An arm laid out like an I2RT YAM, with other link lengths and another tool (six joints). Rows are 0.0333 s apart.
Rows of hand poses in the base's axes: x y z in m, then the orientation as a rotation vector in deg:
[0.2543 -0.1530 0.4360 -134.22 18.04 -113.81]
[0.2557 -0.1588 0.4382 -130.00 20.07 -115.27]
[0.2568 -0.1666 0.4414 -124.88 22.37 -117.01]
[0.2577 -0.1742 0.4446 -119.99 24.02 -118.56]
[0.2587 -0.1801 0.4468 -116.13 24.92 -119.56]
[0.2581 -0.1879 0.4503 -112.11 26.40 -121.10]
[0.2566 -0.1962 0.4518 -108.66 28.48 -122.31]
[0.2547 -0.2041 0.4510 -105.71 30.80 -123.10]
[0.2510 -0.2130 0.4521 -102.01 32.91 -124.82]
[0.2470 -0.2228 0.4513 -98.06 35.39 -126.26]
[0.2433 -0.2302 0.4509 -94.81 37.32 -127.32]
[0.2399 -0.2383 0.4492 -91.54 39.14 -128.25]
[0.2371 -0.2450 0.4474 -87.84 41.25 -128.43]
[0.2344 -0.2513 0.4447 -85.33 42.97 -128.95]
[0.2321 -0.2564 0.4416 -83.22 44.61 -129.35]
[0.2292 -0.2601 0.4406 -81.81 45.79 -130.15]
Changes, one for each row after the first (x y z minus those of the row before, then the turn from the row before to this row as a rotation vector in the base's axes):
[0.0014 -0.0058 0.0022 2.32 -2.67 -0.05]
[0.0011 -0.0078 0.0032 2.69 -3.28 -0.09]
[0.0009 -0.0076 0.0032 2.35 -3.17 0.14]
[0.0010 -0.0059 0.0022 1.78 -2.48 0.37]
[-0.0006 -0.0078 0.0035 1.73 -2.75 -0.27]
[-0.0015 -0.0083 0.0015 1.82 -2.25 -0.70]
[-0.0019 -0.0079 -0.0008 1.87 -1.79 -0.83]
[-0.0037 -0.0089 0.0011 1.55 -2.56 -1.12]
[-0.0040 -0.0098 -0.0008 1.91 -2.58 -1.19]
[-0.0037 -0.0074 -0.0004 1.55 -2.10 -0.92]
[-0.0034 -0.0081 -0.0017 1.54 -2.09 -0.84]
[-0.0028 -0.0067 -0.0018 2.22 -2.17 -0.49]
[-0.0027 -0.0063 -0.0027 1.39 -1.50 -0.82]
[-0.0023 -0.0051 -0.0031 1.25 -1.21 -0.81]
[-0.0029 -0.0037 -0.0010 0.56 -0.87 -0.98]

